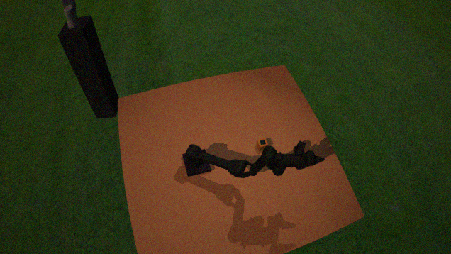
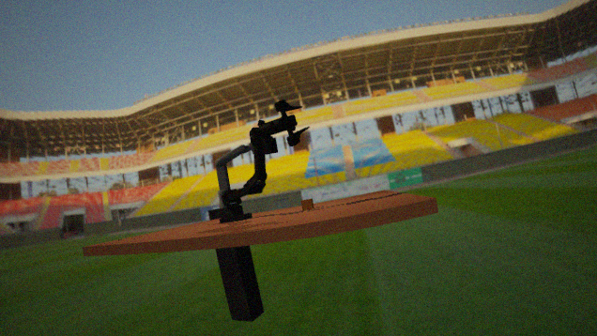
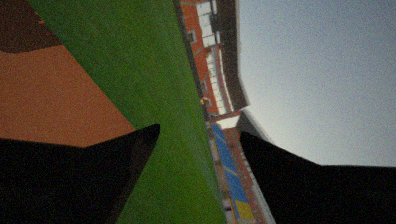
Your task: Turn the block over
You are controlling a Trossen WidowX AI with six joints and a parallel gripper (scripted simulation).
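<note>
The block is 18 cm behind my gripper tip, 31 cm to the left of it and 33 cm below it.
</note>
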